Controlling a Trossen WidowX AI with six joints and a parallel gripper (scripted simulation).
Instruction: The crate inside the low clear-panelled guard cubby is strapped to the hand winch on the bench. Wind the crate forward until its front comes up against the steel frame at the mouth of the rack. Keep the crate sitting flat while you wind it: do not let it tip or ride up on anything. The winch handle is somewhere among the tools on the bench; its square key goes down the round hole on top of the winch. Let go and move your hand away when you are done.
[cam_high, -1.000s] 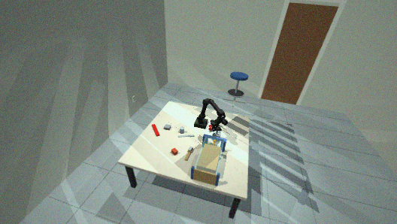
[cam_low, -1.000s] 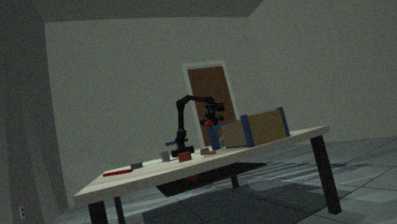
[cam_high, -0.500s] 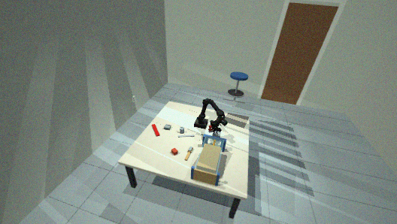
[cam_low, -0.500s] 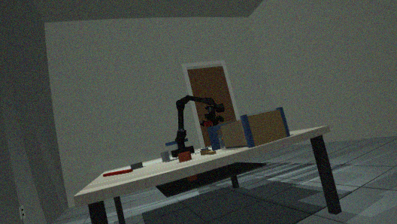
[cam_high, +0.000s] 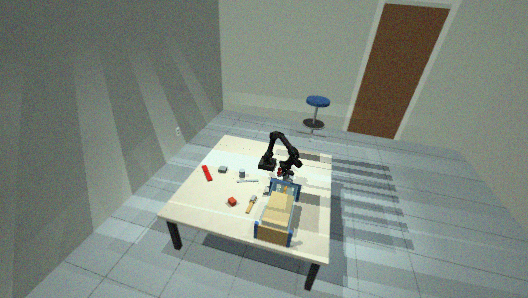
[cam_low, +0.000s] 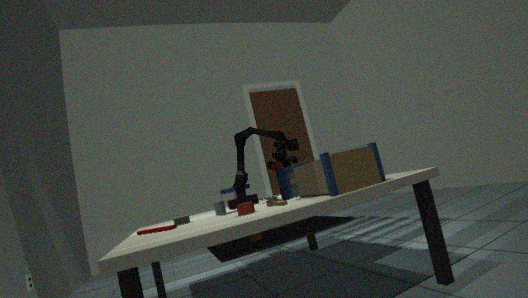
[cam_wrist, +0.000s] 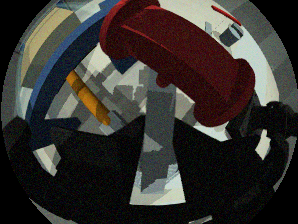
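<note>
Now: the winch handle 20 mm above my gripper tip. Also, from my gripper tip: winch: 50 mm behind, 50 mm to the left, 90 mm below; red knob: 20 mm ahead, 30 mm to the right, 50 mm above; blue frame: 120 mm ahead, 40 mm to the left, 20 mm below.
</note>
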